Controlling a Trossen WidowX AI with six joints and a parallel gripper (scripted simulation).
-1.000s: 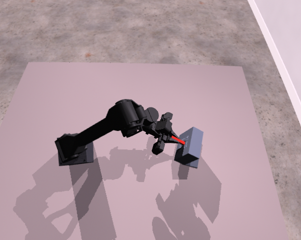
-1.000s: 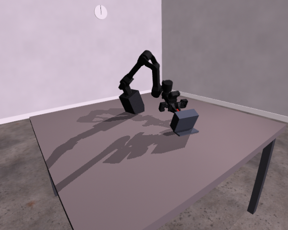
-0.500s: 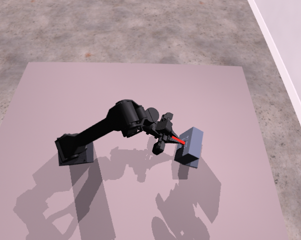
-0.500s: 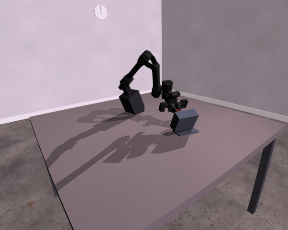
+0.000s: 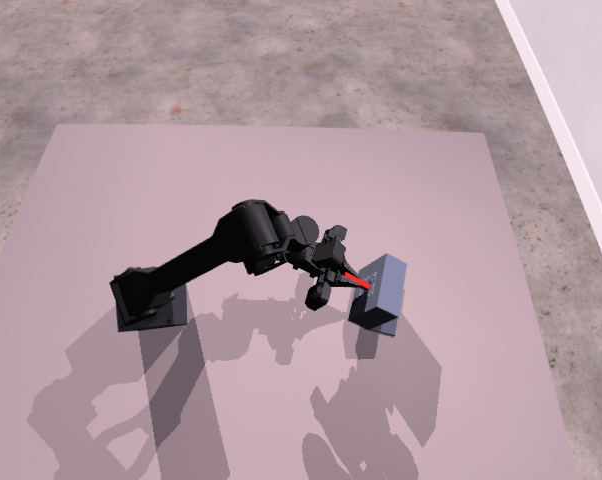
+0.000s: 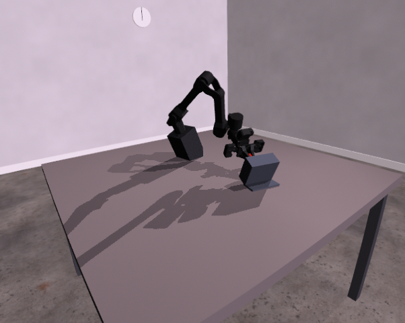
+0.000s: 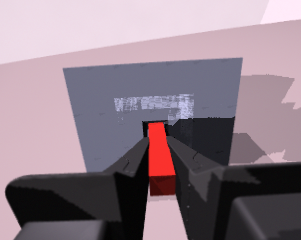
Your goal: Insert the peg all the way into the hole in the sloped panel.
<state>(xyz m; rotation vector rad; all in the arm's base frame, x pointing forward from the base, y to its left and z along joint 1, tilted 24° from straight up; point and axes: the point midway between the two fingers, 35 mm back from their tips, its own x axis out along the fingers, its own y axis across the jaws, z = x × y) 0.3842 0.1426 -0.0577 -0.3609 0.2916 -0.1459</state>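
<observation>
Now: hand 30 mm short of the red peg and 10 mm above it. From my hand the other things lie so: thin flat foot plate 100 mm below, 100 mm ahead, 10 mm to the right.
</observation>
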